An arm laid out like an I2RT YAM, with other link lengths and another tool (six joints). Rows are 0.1 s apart.
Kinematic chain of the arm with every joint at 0, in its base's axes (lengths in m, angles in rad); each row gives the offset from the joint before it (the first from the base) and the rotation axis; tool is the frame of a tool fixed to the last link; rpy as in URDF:
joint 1: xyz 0 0 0.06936 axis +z
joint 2: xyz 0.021 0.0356 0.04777 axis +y
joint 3: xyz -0.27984 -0.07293 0 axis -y
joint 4: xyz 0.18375 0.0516 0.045 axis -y
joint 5: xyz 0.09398 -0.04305 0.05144 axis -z
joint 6: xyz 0.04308 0 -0.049 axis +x
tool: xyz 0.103 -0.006 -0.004 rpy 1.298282 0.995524 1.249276
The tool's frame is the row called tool.
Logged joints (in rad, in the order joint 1, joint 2, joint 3, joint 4, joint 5, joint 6), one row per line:
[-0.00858 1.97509 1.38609 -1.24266 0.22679 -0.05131]
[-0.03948 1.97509 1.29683 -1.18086 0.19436 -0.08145]
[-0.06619 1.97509 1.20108 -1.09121 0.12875 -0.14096]
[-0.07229 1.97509 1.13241 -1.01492 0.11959 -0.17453]
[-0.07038 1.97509 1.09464 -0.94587 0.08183 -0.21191]
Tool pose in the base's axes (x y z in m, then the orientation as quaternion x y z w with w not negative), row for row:
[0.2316 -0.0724 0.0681 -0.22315 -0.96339 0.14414 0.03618]
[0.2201 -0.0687 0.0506 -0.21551 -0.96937 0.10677 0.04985]
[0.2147 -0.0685 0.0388 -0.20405 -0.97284 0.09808 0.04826]
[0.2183 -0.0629 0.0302 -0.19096 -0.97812 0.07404 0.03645]
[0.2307 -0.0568 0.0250 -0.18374 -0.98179 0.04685 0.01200]
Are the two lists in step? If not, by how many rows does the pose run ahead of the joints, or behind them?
The pose runs 1 row ahead of the joints: the pose in row i belongs to the joints in row i + 1.
